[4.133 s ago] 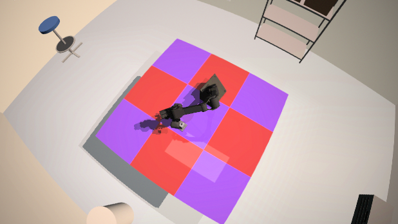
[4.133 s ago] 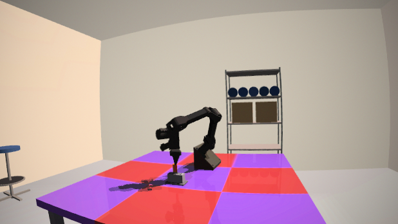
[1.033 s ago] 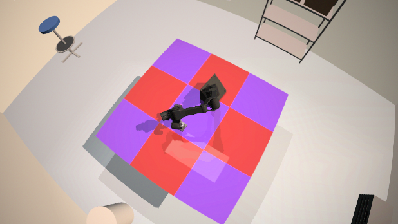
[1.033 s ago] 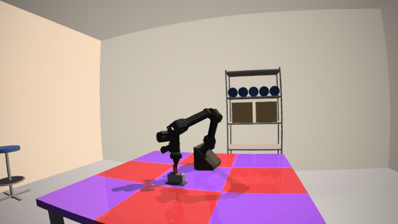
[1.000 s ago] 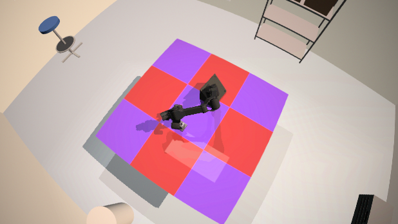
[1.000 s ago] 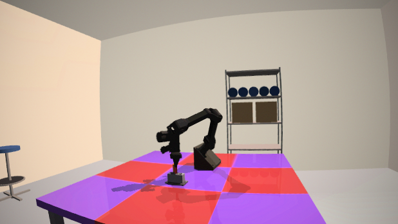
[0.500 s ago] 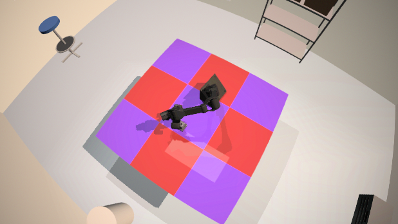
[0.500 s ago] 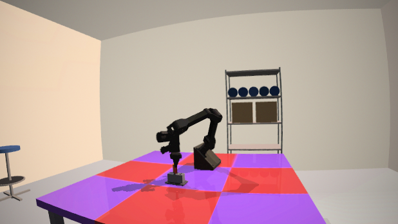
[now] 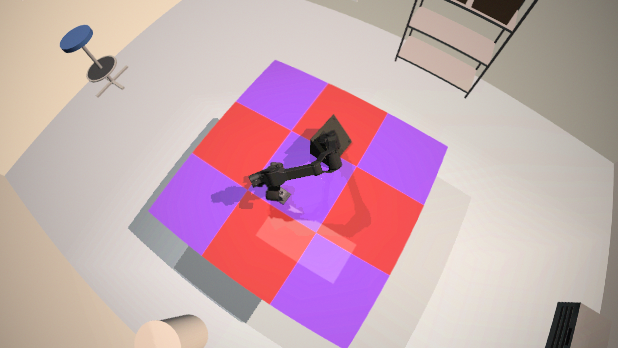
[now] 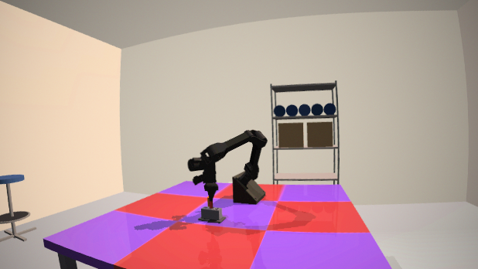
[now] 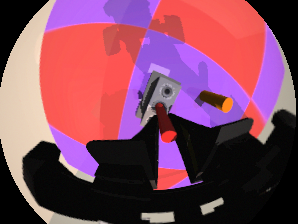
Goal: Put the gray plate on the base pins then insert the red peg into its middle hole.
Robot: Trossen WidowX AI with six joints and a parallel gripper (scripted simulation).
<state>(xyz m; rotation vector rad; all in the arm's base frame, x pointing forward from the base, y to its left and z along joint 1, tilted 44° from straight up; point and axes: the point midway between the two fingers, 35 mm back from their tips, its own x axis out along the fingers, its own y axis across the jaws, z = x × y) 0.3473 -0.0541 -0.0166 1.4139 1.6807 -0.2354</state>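
My gripper tip is right at the red peg. Also, from my gripper tip: gray plate: 50 mm below; then dark flat base: 90 mm below; then orange cylinder: 110 mm behind, 60 mm to the right, 60 mm below.
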